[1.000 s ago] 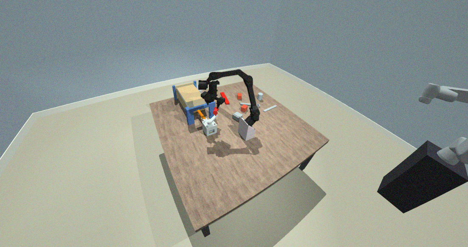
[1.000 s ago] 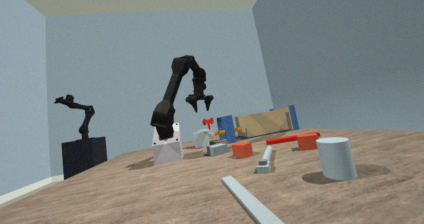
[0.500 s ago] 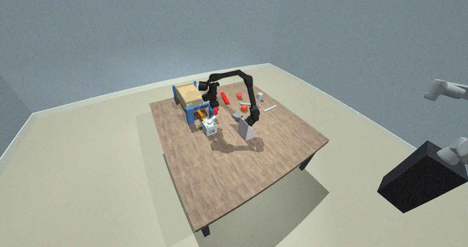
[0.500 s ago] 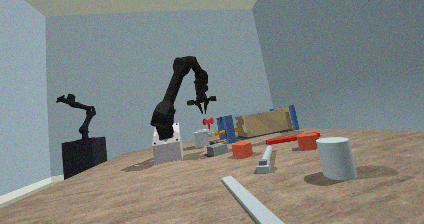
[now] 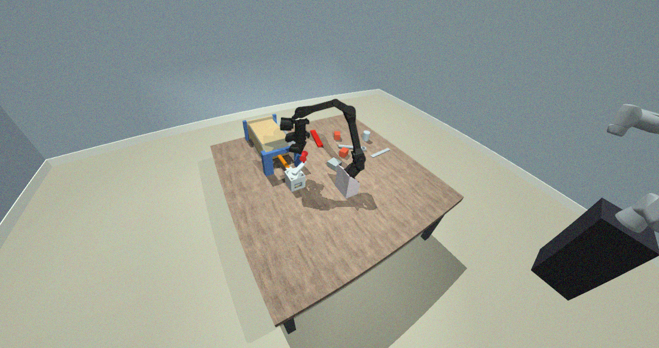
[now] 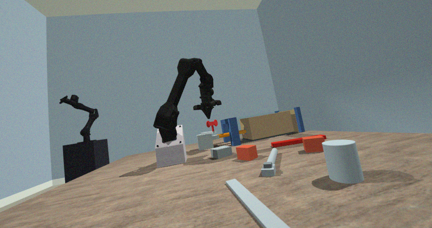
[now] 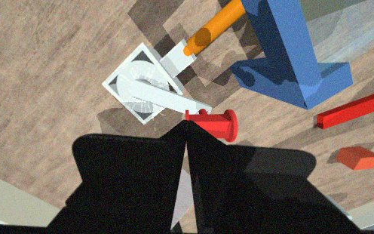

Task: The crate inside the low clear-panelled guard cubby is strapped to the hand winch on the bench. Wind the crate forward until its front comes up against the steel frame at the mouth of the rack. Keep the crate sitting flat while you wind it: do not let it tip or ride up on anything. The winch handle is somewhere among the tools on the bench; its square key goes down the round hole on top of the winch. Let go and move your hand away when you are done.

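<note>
Now: the red knob 50 mm below my gripper tip, 30 mm to the right of it and 10 mm ahead of it. Round my gripper tip: blue steel frame 120 mm ahead, 70 mm below, 50 mm to the left; then winch handle 80 mm below, 10 mm behind; then grey winch 150 mm below, 60 mm behind, 50 mm to the left.
</note>
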